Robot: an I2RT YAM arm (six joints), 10 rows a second.
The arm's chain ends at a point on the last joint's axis. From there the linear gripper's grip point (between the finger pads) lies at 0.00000 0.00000 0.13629 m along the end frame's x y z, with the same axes.
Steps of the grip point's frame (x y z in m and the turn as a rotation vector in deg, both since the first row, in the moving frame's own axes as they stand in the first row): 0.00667 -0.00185 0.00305 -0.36 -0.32 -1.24; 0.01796 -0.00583 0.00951 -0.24 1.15 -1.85; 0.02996 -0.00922 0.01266 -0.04 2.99 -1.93; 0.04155 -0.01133 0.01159 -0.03 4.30 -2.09; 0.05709 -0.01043 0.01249 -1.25 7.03 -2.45; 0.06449 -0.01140 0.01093 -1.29 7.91 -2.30; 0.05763 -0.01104 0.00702 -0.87 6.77 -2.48
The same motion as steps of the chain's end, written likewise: 0.00742 -0.00271 0.00305 -0.36 -0.32 -1.24; 0.01522 -0.00636 0.00954 -0.24 1.15 -1.85; 0.02285 -0.00920 0.01285 -0.04 2.99 -1.93; 0.03133 -0.01121 0.01197 -0.03 4.30 -2.09; 0.04035 -0.01304 0.01355 -1.25 7.03 -2.45; 0.04568 -0.01408 0.01226 -1.29 7.91 -2.30; 0.04152 -0.01276 0.00799 -0.87 6.77 -2.48
